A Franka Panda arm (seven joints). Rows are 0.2 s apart.
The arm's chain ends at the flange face. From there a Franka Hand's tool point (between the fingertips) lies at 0.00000 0.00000 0.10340 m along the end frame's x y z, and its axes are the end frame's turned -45 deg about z.
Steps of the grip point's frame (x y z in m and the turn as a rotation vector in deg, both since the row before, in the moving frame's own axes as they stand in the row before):
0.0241, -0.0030, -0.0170, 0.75, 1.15, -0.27
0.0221, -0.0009, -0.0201, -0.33, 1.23, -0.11
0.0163, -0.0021, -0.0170, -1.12, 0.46, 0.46
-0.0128, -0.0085, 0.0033, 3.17, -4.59, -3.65
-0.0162, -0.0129, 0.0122, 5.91, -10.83, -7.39
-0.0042, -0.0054, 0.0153, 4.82, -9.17, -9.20
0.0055, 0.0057, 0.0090, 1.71, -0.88, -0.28
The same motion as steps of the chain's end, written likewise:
0.0144, -0.0167, -0.0170, 1.34, 0.28, -0.27
0.0130, -0.0151, -0.0201, 0.64, 1.10, -0.11
0.0080, -0.0139, -0.0170, -0.47, 1.12, 0.46
-0.0052, 0.0009, 0.0038, -1.00, -5.49, -3.65
0.0002, -0.0052, 0.0146, -3.48, -11.84, -7.39
0.0104, -0.0078, 0.0170, -3.08, -9.89, -9.20
0.0112, 0.0012, 0.0091, 0.59, -1.83, -0.28

